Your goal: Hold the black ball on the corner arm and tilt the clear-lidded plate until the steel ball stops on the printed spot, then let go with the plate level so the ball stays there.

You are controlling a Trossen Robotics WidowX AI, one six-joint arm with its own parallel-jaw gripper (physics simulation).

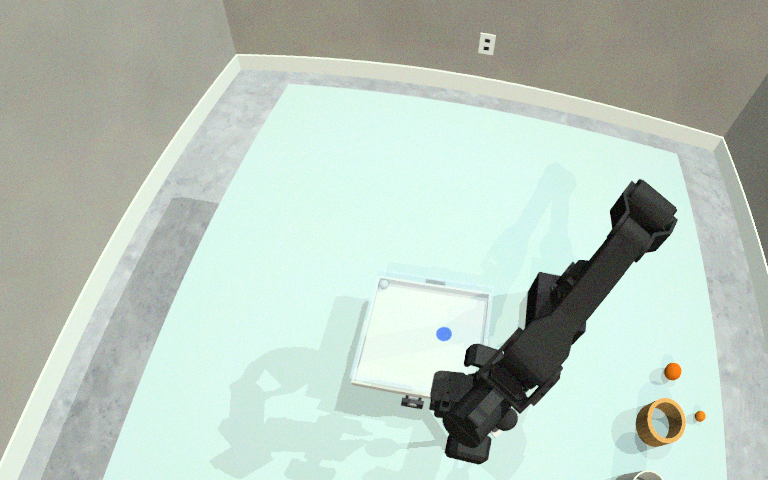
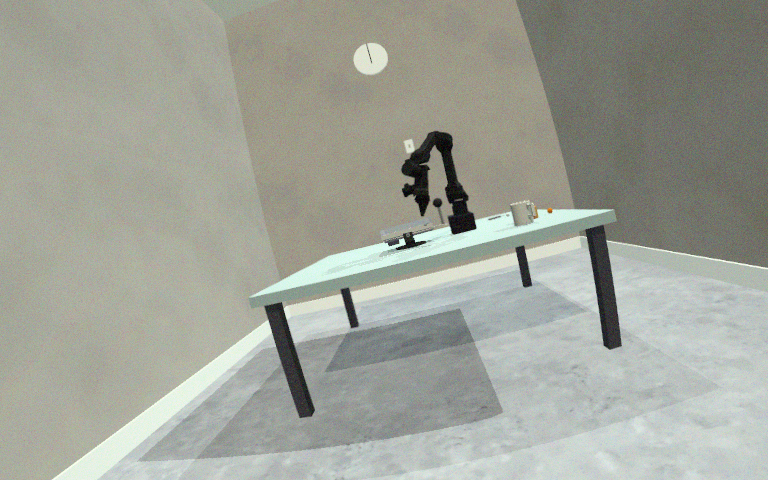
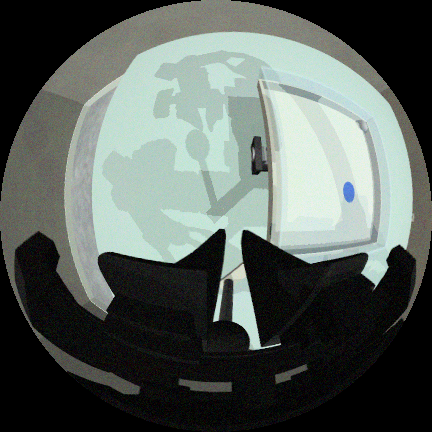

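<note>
The square clear-lidded plate [image 1: 396,352] [image 2: 406,230] [image 3: 314,169] sits on its stand on the pale green table [image 1: 311,200]. The steel ball [image 1: 383,284] [image 3: 363,125] rests in the plate's far left corner, away from the blue printed spot [image 1: 443,333] [image 3: 348,191]. The black ball [image 2: 437,202] [image 3: 227,336] [image 1: 510,419] stands on its corner arm at the plate's near right corner. My gripper [image 2: 422,210] [image 3: 232,235] points down just beside the black ball. Its fingers are nearly together with nothing between the tips.
A small black fitting [image 1: 412,402] [image 3: 257,155] sticks out from the plate's near edge. The arm's base [image 2: 462,222] stands right of the plate. A white mug [image 2: 522,212] and a small orange thing [image 2: 550,210] are at the table's far right.
</note>
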